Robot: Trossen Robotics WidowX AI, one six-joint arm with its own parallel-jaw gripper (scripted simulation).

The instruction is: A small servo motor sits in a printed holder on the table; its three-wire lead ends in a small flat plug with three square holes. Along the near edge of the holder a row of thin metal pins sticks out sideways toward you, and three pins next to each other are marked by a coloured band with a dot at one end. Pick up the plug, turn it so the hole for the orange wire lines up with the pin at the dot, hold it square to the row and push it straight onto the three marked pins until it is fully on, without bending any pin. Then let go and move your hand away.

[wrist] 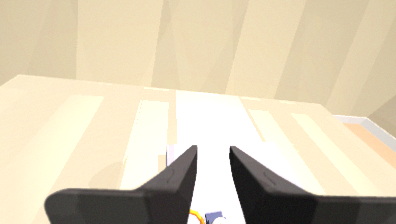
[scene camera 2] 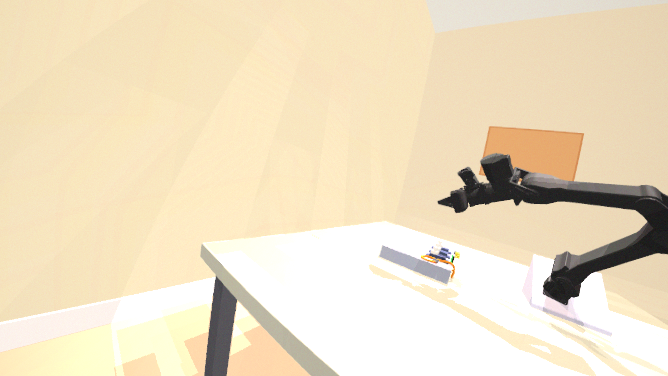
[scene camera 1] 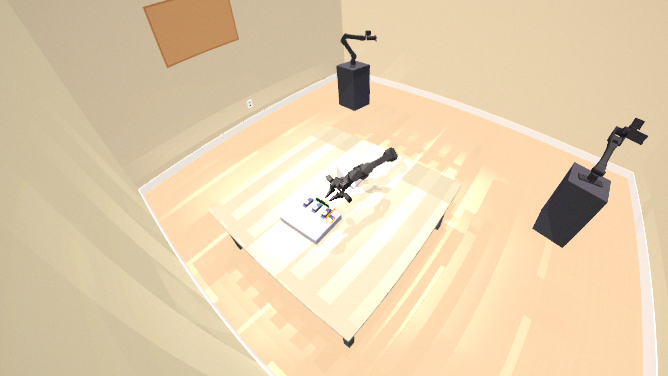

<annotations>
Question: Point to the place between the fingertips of the gripper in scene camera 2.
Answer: At 439, 201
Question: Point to a printed holder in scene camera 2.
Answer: At 404, 251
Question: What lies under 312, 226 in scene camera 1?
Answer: A printed holder.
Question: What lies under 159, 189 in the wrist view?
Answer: The gripper.
</annotations>
